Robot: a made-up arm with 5 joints.
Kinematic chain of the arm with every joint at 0, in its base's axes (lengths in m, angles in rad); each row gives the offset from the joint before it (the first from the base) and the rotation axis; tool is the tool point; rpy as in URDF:
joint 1: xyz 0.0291 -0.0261 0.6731 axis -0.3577 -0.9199 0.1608
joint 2: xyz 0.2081 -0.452 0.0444 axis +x
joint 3: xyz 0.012 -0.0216 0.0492 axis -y
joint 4: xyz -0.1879 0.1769 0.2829 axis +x
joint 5: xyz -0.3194 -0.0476 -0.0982 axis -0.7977 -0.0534 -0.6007
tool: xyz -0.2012 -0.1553 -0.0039 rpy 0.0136 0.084 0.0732
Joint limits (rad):
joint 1: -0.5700..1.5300
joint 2: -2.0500..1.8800
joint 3: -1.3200..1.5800
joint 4: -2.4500..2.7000
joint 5: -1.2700..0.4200
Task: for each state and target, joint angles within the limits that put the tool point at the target. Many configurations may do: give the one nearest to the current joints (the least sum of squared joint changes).
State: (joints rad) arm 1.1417 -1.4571 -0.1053 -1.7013 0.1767
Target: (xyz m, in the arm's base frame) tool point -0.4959 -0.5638 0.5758
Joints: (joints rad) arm 0.6406 -1.4325 0.6234 -1.0228 -0.2437
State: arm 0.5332 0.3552 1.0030 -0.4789 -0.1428
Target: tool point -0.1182 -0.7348 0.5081
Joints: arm 0.9845 -0.0405 0.6770 -0.4046 -0.6174
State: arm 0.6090 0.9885 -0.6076 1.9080 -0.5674
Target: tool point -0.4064 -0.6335 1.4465
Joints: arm 0.5942 0.9881 -0.8688 2.0997 -0.6135
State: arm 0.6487 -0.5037 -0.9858 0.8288 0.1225
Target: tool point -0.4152 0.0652 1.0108
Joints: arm 0.7011 -0.5956 -0.9364 0.8585 0.1106
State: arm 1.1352 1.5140 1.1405 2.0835 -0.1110
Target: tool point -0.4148 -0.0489 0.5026
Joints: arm 1.2969 1.4648 0.9666 2.1382 -0.0645
